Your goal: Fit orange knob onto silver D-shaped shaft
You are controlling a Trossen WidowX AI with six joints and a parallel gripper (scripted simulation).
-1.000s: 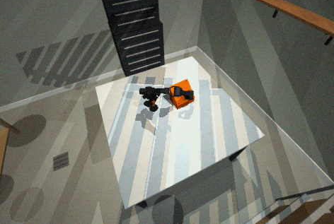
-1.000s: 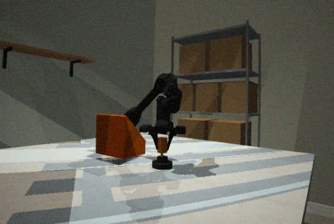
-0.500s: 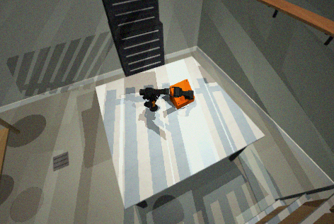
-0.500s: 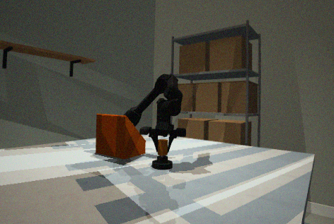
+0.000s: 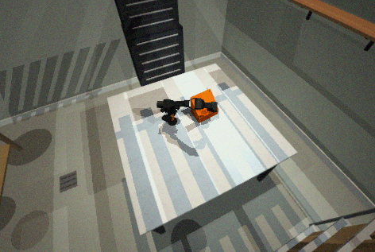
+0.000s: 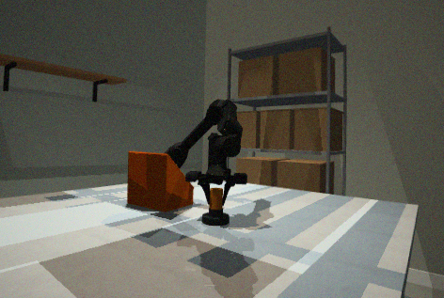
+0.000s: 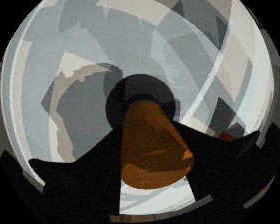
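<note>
The orange knob is 4 cm above my gripper tip. Also, from my gripper tip: round pedestal: 2 cm below.
</note>
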